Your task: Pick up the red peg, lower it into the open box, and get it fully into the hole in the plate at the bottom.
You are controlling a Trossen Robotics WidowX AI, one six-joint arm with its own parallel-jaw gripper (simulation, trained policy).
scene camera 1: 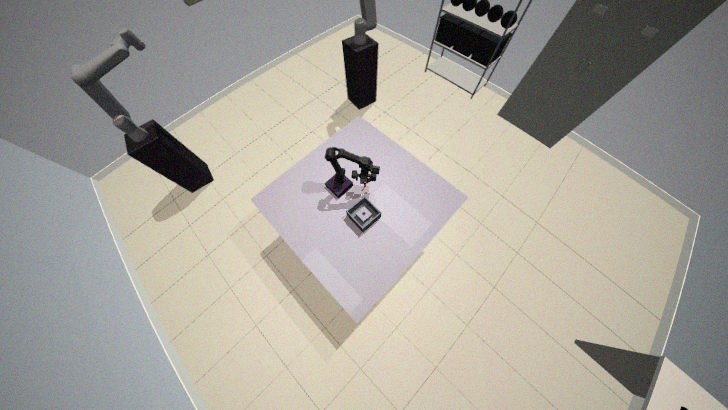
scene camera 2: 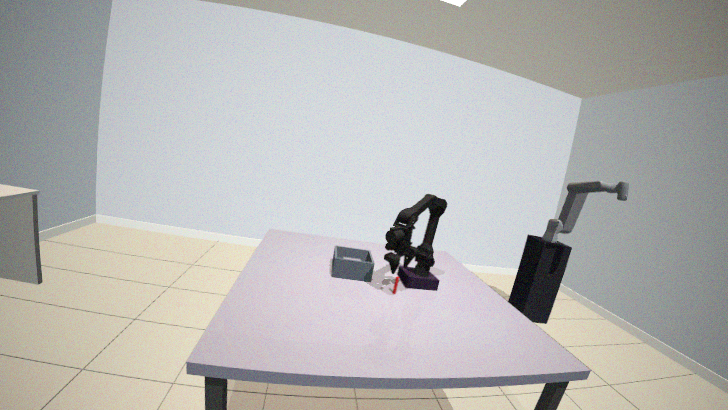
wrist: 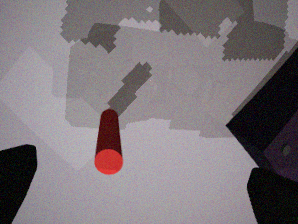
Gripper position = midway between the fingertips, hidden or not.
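Observation:
Visible: a red peg (wrist: 108, 159) and a grey box (scene camera 2: 362, 270). In the wrist view the box is out of frame. My gripper (wrist: 145, 171) is visible too.

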